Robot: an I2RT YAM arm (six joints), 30 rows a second.
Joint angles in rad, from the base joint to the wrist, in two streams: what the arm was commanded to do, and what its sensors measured. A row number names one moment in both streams.
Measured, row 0: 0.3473 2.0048 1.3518 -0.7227 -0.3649 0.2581
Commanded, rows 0 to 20: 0.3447 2.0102 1.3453 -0.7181 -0.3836 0.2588; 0.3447 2.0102 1.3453 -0.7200 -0.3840 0.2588; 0.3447 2.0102 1.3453 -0.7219 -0.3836 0.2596; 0.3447 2.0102 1.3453 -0.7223 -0.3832 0.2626; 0.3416 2.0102 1.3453 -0.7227 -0.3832 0.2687; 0.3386 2.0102 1.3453 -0.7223 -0.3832 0.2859; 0.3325 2.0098 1.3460 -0.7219 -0.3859 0.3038; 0.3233 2.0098 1.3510 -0.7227 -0.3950 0.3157; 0.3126 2.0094 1.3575 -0.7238 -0.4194 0.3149; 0.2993 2.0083 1.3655 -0.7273 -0.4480 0.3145; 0.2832 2.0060 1.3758 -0.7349 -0.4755 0.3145; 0.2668 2.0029 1.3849 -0.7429 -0.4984 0.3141; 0.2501 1.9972 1.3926 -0.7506 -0.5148 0.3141; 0.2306 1.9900 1.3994 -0.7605 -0.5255 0.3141; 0.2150 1.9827 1.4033 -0.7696 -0.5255 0.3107; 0.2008 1.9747 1.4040 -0.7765 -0.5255 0.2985; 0.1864 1.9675 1.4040 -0.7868 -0.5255 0.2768; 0.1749 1.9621 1.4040 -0.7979 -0.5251 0.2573; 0.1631 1.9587 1.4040 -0.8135 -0.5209 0.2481; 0.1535 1.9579 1.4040 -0.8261 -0.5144 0.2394; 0.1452 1.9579 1.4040 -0.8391 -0.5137 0.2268
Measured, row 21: 0.1555 1.9980 1.3766 -0.8265 -0.4950 0.2726
